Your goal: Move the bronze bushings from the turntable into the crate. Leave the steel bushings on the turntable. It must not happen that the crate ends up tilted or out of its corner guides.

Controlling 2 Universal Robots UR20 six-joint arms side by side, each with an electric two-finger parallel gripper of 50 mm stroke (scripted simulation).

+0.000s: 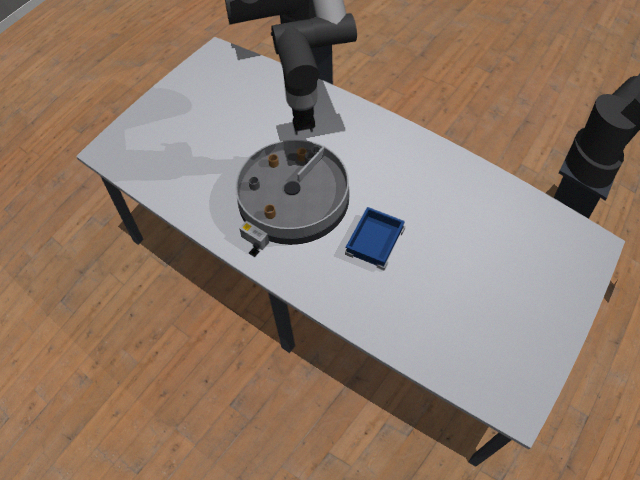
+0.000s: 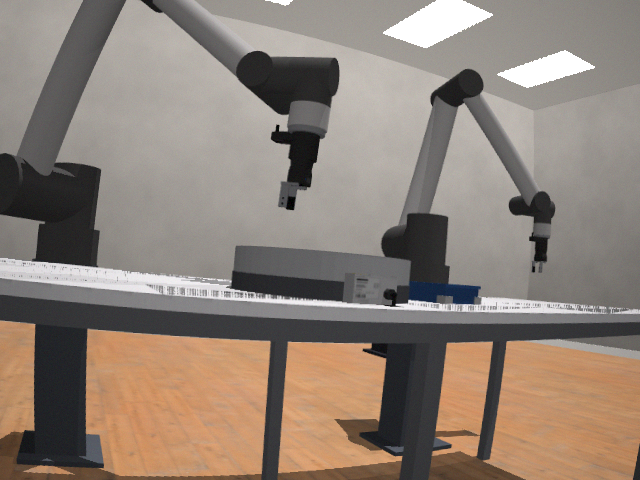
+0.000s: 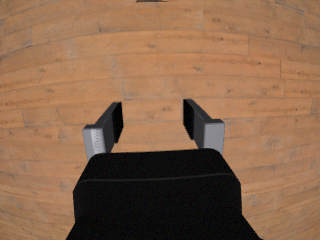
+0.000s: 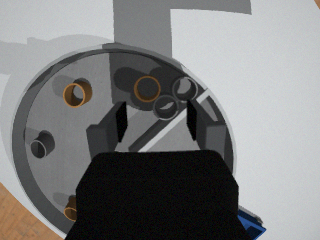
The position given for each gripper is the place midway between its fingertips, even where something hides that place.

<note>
In view: the left gripper (image 3: 152,113), the right gripper (image 2: 286,208) and a blue crate (image 1: 375,231).
The blue crate also shows in image 2 (image 2: 420,291). The right gripper also shows in image 4 (image 4: 156,112). Image 3 does not show the blue crate: it is out of frame.
</note>
